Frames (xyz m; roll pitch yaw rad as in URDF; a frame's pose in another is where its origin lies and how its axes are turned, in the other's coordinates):
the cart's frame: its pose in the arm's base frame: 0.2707 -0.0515 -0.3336 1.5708 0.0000 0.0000
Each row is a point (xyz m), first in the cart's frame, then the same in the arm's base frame.
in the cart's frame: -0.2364 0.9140 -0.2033
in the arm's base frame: 0.0343 0.1518 0.5804
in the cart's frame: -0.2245 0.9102 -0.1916
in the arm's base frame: 0.0462 0.1401 0.5766
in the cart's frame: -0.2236 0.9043 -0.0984
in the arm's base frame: 0.0471 0.0469 0.5707
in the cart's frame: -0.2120 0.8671 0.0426
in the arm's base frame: 0.0587 -0.0941 0.5335
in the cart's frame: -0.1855 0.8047 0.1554
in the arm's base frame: 0.0852 -0.2069 0.4711
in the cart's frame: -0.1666 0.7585 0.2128
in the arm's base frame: 0.1041 -0.2643 0.4249
